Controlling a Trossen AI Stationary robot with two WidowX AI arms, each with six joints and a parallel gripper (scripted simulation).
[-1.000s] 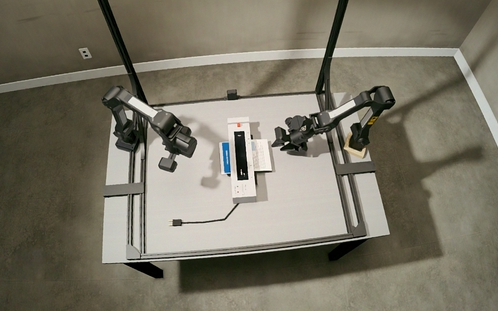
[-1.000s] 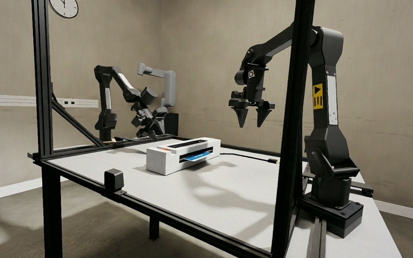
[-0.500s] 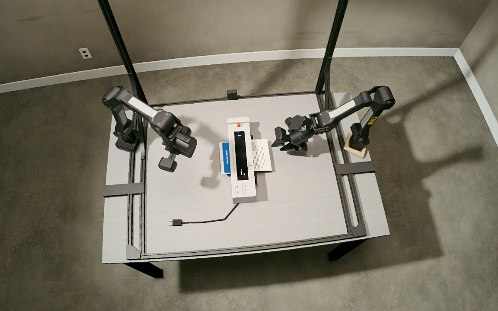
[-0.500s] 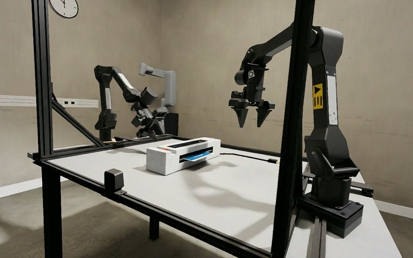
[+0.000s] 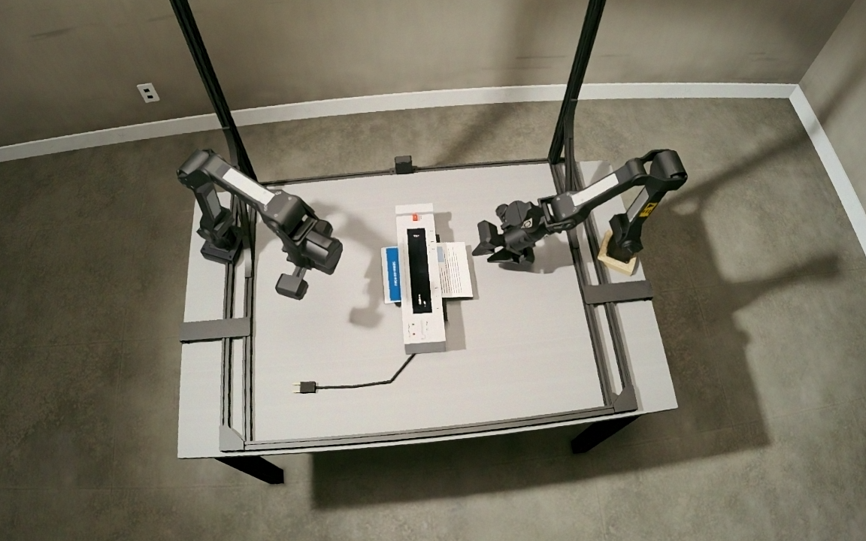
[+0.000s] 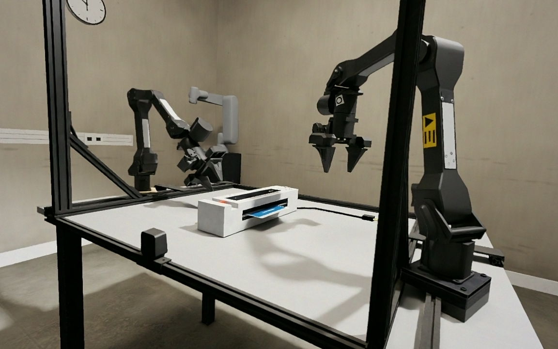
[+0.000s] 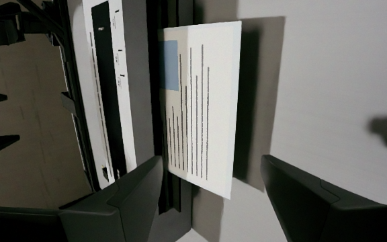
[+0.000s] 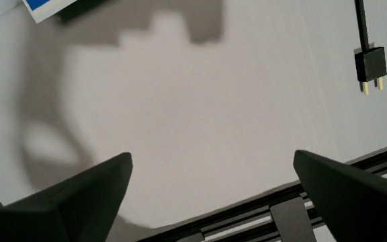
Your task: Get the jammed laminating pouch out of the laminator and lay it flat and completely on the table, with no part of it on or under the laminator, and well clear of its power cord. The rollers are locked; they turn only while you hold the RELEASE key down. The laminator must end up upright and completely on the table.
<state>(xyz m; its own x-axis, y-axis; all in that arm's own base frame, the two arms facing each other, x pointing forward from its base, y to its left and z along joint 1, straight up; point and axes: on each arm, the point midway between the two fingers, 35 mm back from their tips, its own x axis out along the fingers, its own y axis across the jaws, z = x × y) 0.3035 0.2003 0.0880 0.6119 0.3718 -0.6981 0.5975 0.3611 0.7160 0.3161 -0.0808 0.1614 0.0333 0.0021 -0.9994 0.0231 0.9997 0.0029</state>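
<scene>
My right hand is 21 cm past the red release key, 23 cm to the right of it and 13 cm above it. Round my right hand: plug 22 cm ahead, 3 cm to the right, 20 cm below.
</scene>
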